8 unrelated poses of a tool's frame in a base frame.
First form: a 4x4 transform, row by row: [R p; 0 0 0 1], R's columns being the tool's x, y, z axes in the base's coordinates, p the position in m. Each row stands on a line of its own.
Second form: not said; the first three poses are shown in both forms.
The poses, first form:
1:
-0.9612, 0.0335, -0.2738, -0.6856
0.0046, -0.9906, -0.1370, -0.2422
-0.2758, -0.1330, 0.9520, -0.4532
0, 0, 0, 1
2:
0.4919, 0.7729, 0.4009, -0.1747
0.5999, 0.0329, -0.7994, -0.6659
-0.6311, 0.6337, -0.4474, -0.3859
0, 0, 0, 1
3:
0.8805, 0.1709, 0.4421, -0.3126
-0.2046, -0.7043, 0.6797, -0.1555
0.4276, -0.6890, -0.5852, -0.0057
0, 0, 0, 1
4:
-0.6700, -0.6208, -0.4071, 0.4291
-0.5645, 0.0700, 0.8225, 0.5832
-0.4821, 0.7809, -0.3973, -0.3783
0, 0, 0, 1
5:
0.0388, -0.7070, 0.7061, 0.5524
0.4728, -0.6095, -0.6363, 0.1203
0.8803, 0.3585, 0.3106, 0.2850
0, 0, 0, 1
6:
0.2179, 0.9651, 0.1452, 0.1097
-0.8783, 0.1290, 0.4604, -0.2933
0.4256, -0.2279, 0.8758, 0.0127
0, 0, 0, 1
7:
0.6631, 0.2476, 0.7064, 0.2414
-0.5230, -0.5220, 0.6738, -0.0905
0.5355, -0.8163, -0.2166, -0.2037
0, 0, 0, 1
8:
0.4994, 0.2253, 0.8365, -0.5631
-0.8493, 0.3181, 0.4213, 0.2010
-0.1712, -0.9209, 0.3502, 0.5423
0, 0, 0, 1
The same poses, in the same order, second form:
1:
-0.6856, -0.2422, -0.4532
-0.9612, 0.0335, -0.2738
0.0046, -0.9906, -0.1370
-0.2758, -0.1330, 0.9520

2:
-0.1747, -0.6659, -0.3859
0.4919, 0.7729, 0.4009
0.5999, 0.0329, -0.7994
-0.6311, 0.6337, -0.4474

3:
-0.3126, -0.1555, -0.0057
0.8805, 0.1709, 0.4421
-0.2046, -0.7043, 0.6797
0.4276, -0.6890, -0.5852

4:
0.4291, 0.5832, -0.3783
-0.6700, -0.6208, -0.4071
-0.5645, 0.0700, 0.8225
-0.4821, 0.7809, -0.3973

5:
0.5524, 0.1203, 0.2850
0.0388, -0.7070, 0.7061
0.4728, -0.6095, -0.6363
0.8803, 0.3585, 0.3106

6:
0.1097, -0.2933, 0.0127
0.2179, 0.9651, 0.1452
-0.8783, 0.1290, 0.4604
0.4256, -0.2279, 0.8758

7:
0.2414, -0.0905, -0.2037
0.6631, 0.2476, 0.7064
-0.5230, -0.5220, 0.6738
0.5355, -0.8163, -0.2166

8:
-0.5631, 0.2010, 0.5423
0.4994, 0.2253, 0.8365
-0.8493, 0.3181, 0.4213
-0.1712, -0.9209, 0.3502

